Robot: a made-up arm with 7 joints. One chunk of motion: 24 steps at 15 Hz.
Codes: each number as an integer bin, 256 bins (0 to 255) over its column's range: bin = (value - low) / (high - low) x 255, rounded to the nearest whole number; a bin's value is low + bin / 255 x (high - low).
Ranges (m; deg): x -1.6..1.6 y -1.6..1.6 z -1.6..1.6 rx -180..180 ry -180..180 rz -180..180
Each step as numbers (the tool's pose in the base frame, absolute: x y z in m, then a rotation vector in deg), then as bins.
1 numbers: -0.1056 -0.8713 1.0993 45.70 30.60 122.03
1 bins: 119 58 215 160 149 214
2 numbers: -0.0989 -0.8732 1.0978 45.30 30.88 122.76
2 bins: 120 58 215 160 149 214
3 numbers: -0.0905 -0.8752 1.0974 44.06 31.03 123.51
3 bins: 120 58 215 159 149 215
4 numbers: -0.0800 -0.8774 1.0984 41.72 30.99 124.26
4 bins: 121 58 215 157 149 216
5 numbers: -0.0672 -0.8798 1.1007 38.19 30.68 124.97
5 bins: 122 57 215 155 149 216
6 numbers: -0.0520 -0.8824 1.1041 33.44 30.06 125.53
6 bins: 123 57 215 151 149 216
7 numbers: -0.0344 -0.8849 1.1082 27.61 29.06 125.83
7 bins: 125 57 216 147 148 217
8 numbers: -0.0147 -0.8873 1.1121 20.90 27.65 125.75
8 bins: 126 57 216 142 147 217
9 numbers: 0.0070 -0.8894 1.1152 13.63 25.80 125.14
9 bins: 128 57 216 137 146 216
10 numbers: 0.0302 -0.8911 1.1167 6.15 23.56 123.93
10 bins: 130 56 216 132 144 215
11 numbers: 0.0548 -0.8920 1.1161 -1.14 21.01 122.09
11 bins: 132 56 216 127 142 214
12 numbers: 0.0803 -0.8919 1.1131 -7.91 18.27 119.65
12 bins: 134 56 216 122 140 212
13 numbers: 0.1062 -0.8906 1.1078 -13.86 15.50 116.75
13 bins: 136 57 216 118 138 210
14 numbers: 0.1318 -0.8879 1.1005 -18.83 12.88 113.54
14 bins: 138 57 215 114 137 208
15 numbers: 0.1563 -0.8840 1.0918 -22.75 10.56 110.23
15 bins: 140 57 215 111 135 206
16 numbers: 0.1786 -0.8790 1.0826 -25.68 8.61 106.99
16 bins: 142 57 214 109 134 203
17 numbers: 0.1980 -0.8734 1.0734 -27.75 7.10 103.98
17 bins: 143 58 213 108 133 201
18 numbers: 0.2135 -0.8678 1.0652 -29.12 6.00 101.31
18 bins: 145 58 212 107 132 199
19 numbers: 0.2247 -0.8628 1.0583 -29.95 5.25 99.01
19 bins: 145 59 212 106 131 198
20 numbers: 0.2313 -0.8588 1.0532 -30.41 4.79 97.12
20 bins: 146 59 211 106 131 196
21 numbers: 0.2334 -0.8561 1.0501 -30.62 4.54 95.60
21 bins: 146 59 211 106 131 195
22 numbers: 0.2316 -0.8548 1.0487 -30.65 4.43 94.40
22 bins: 146 59 211 106 131 194
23 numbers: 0.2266 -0.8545 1.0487 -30.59 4.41 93.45
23 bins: 146 59 211 106 131 194
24 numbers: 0.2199 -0.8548 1.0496 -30.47 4.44 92.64
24 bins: 145 59 211 106 131 193
